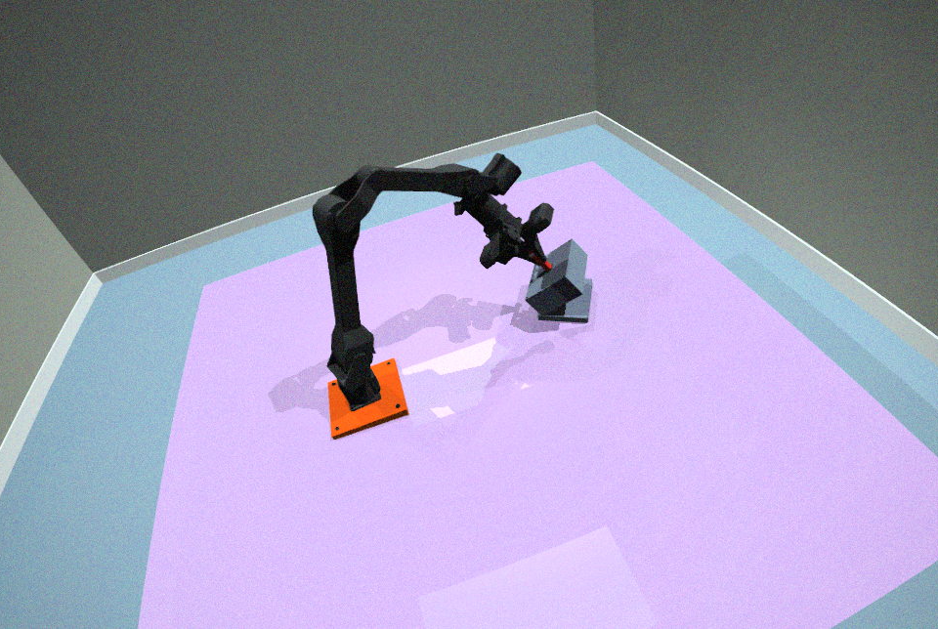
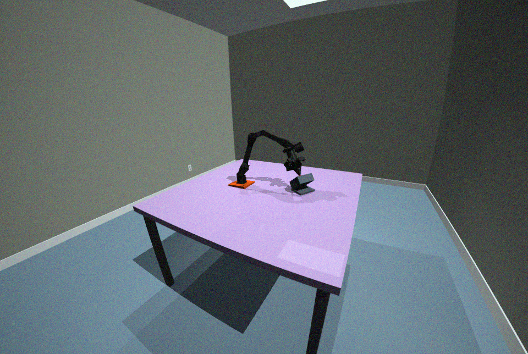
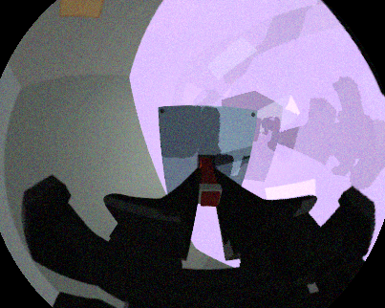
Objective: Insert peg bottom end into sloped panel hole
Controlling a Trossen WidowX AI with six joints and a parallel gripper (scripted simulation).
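My gripper tip is now 1 cm past the red peg and 1 cm below it. Round my gripper tip: grey sloped panel (2 cm ahead, 2 cm to the right, 4 cm below).
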